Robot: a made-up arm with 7 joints.
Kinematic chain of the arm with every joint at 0, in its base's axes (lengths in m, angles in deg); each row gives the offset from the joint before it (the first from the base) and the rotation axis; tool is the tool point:
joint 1: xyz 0 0 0.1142 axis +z
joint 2: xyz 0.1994 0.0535 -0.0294 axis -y
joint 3: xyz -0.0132 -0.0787 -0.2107 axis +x
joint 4: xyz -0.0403 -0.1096 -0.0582 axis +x
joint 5: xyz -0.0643 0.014 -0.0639 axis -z
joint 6: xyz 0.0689 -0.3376 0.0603 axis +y
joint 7: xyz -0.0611 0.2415 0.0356 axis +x
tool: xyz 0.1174 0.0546 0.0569
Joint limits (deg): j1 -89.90..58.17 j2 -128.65..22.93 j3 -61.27..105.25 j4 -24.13..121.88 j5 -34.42..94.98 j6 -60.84..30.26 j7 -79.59..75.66
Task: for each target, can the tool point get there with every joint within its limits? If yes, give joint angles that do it. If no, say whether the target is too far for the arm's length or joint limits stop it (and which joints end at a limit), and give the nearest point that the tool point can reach.
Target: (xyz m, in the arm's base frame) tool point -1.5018 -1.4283 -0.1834
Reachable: no: too far | nearest point -0.2963 -0.3392 -0.1876 | short by 1.625 m
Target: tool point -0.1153 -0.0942 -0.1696
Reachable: yes | joints -1.44 -50.37 70.77 47.48 -15.88 -12.21 18.48
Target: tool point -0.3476 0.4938 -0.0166
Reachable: no: joint limits stop it (at a limit: joint 1, joint 6, joint 7) | nearest point -0.2172 0.3040 0.0112 | short by 0.232 m
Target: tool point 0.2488 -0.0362 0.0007
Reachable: yes | joints 21.96 -9.95 -32.76 -8.38 -9.68 4.96 47.20
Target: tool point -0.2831 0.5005 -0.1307
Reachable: no: joint limits stop it (at a limit: joint 1, joint 6, joint 7) | nearest point -0.1804 0.3076 -0.0713 | short by 0.226 m
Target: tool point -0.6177 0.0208 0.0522
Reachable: no: joint limits stop it (at a limit: joint 6, joint 7) | nearest point -0.3777 0.0127 0.0610 | short by 0.240 m
